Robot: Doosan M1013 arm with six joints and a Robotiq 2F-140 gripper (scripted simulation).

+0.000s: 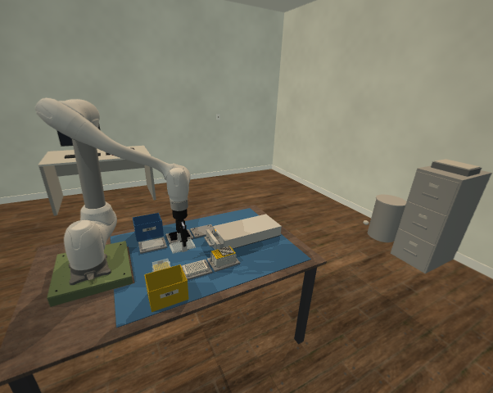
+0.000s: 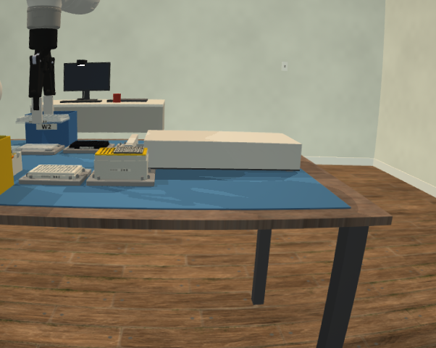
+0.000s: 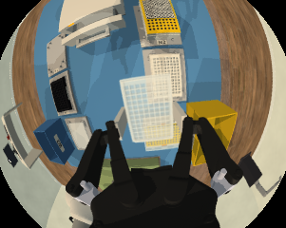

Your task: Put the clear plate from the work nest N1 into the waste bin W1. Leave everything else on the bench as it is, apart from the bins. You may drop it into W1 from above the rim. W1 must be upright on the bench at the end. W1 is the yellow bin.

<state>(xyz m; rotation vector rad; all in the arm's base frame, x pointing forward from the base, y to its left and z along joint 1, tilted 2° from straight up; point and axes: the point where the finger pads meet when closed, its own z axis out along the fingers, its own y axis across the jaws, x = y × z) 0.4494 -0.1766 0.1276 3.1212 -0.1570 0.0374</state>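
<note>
Right now my hand is 17 cm to the left of the yellow bin W1, 15 cm past it and 13 cm above it. The rest, counted from my hand: clear plate 2 cm below; then yellow-topped tip box 21 cm ahead, 11 cm below, 9 cm to the right; then white well plate 15 cm below, 6 cm to the right, 4 cm ahead.
</note>
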